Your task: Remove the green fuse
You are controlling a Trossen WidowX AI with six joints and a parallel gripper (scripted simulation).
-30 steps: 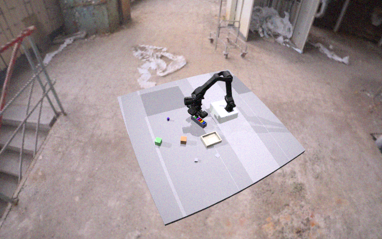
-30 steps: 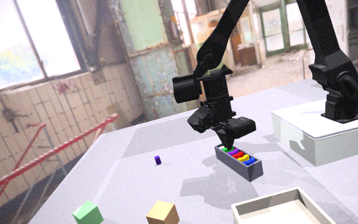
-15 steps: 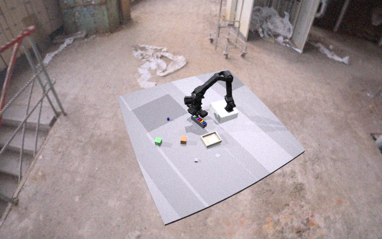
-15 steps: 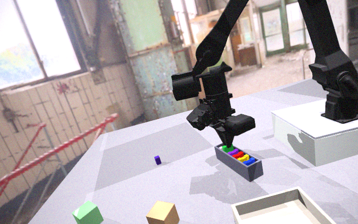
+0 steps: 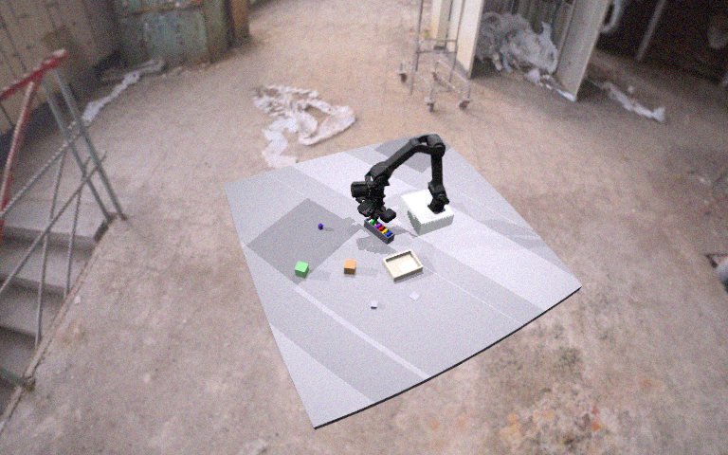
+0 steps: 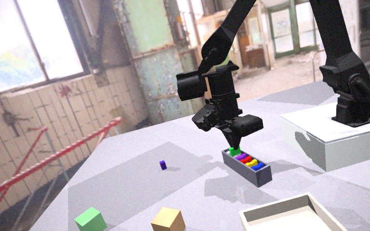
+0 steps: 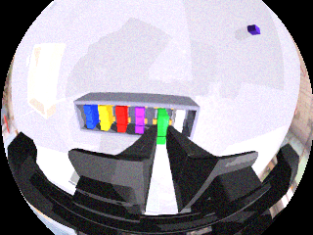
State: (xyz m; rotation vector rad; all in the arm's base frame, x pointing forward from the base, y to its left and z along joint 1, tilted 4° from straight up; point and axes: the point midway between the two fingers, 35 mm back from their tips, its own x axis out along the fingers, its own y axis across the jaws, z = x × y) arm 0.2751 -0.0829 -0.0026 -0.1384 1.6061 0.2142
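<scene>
Right now the cream tray is 10 mm ahead of my gripper tip, 240 mm to the left of it and 50 mm below it. The rest, counted from my gripper tip: green fuse (10 mm below); then small purple block (200 mm ahead, 110 mm to the right, 40 mm below); then tan cube (200 mm ahead, 150 mm to the left, 30 mm below).
</scene>
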